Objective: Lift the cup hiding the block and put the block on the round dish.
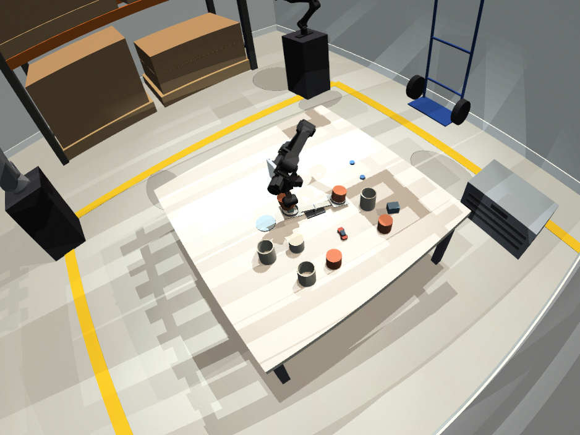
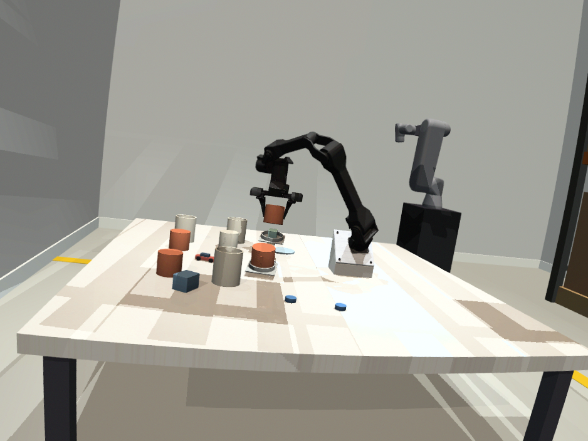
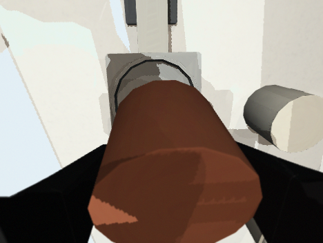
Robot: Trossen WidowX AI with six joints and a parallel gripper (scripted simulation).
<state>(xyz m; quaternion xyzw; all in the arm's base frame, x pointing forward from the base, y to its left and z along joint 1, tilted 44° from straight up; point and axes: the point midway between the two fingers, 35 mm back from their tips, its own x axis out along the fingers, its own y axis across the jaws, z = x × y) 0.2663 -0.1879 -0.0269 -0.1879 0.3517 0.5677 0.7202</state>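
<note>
Now: the pale green block 6 cm below my gripper tip and 1 cm to the left of it. Round my gripper tip: round pale blue dish (14 cm below, 10 cm to the right, 7 cm behind); cream cylinder (16 cm ahead, 11 cm below, 6 cm to the right); balance (13 cm to the left, 10 cm below, 4 cm ahead).
</note>
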